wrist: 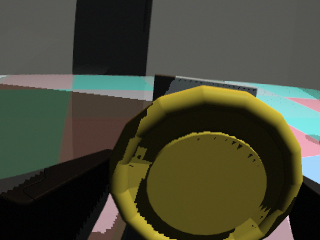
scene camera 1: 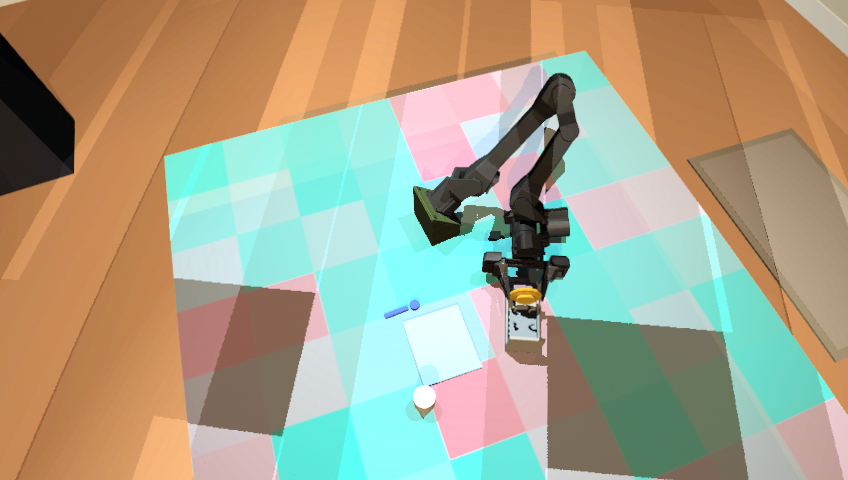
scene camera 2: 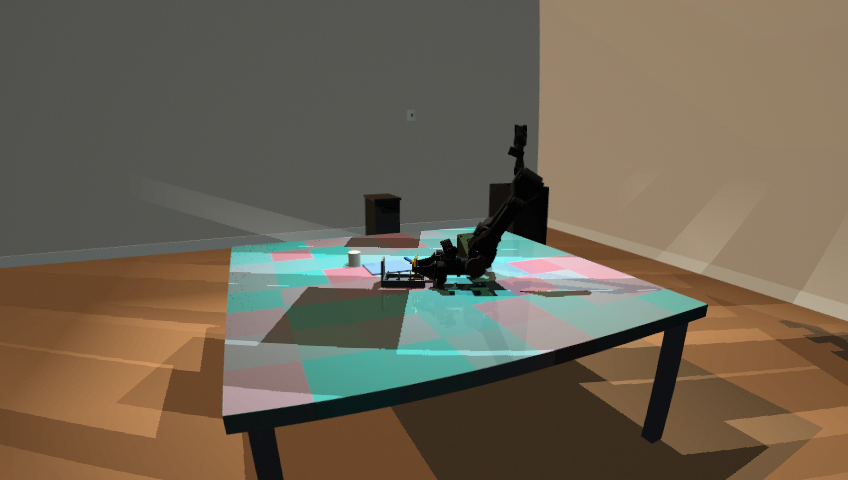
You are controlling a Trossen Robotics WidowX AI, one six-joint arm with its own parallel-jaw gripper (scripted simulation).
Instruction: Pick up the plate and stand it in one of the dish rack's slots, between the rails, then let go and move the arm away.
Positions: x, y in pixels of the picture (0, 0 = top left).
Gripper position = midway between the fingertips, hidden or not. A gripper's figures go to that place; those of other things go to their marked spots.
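Dish rack (scene camera 1: 521, 321), 1100 mm from the lens. My gripper (scene camera 1: 525, 299), 1070 mm from the lens. Light blue mat (scene camera 1: 442, 347), 1070 mm from the lens.
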